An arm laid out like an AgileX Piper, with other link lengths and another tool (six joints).
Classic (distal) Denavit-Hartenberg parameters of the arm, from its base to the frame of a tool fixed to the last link. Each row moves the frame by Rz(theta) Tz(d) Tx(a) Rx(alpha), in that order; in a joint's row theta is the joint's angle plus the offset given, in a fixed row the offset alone. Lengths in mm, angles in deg.
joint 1: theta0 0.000  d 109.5  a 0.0  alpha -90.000
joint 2: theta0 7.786  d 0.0  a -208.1  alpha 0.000
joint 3: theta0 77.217  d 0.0  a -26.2  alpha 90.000
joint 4: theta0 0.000  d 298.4  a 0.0  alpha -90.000
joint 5: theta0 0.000  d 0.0  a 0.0  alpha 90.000
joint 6: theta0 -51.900  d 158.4  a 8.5  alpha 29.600
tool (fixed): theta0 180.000  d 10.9  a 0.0  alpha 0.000
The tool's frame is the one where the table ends.
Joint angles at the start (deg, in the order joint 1, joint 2, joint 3, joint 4, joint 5, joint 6): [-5.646, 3.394, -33.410, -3.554, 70.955, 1.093]
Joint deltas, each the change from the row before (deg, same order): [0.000, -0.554, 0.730, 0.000, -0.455, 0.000]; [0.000, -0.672, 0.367, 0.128, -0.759, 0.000]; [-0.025, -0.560, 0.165, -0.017, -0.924, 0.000]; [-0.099, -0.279, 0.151, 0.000, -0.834, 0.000]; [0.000, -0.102, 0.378, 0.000, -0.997, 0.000]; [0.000, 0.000, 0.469, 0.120, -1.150, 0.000]
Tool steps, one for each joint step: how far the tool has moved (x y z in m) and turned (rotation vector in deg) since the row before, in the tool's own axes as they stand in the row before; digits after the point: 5 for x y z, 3 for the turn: [-0.00066, -0.00177, 0.00100, -0.214, 0.161, 0.080]; [0.00108, 0.00092, -0.00003, -0.752, 0.631, 0.429]; [0.00147, 0.00239, 0.00002, -1.049, 0.679, 0.420]; [0.00107, 0.00166, 0.00066, -0.796, 0.438, 0.319]; [0.00095, 0.00009, 0.00181, -0.555, 0.408, 0.214]; [0.00117, -0.00061, 0.00236, -0.452, 0.445, 0.279]
